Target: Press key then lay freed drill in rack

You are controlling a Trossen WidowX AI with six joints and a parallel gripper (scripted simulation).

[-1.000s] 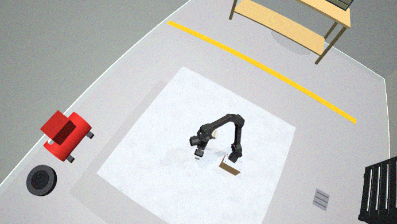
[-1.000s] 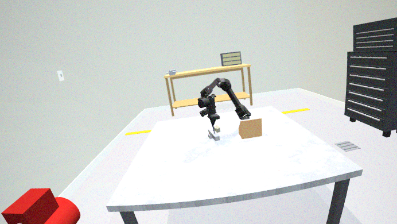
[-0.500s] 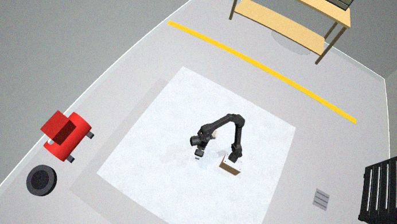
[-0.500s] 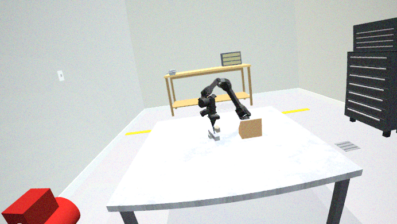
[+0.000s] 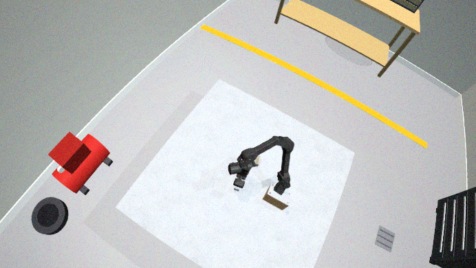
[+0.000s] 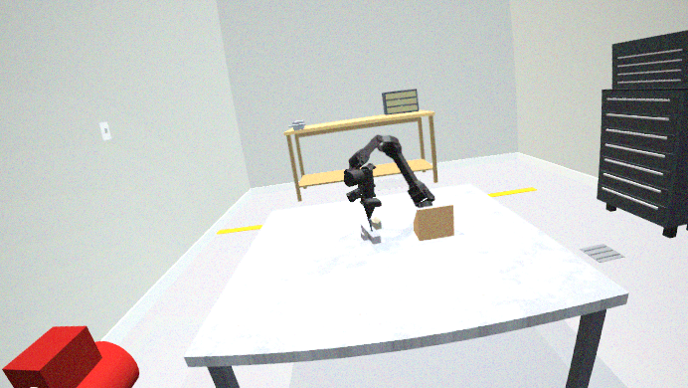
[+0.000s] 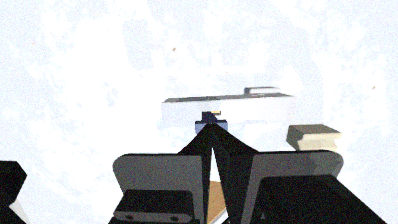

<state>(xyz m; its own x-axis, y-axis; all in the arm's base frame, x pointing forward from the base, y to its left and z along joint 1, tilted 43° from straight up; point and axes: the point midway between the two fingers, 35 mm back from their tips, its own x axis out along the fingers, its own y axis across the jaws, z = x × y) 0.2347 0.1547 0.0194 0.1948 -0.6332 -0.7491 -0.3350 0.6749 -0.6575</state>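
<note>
My gripper tip is 30 mm above the dark blue piece. Also, from my gripper tip: rack block (10 mm behind, 210 mm to the right, 110 mm below); grey fixture (10 mm ahead, 30 mm to the right, 80 mm below).
</note>
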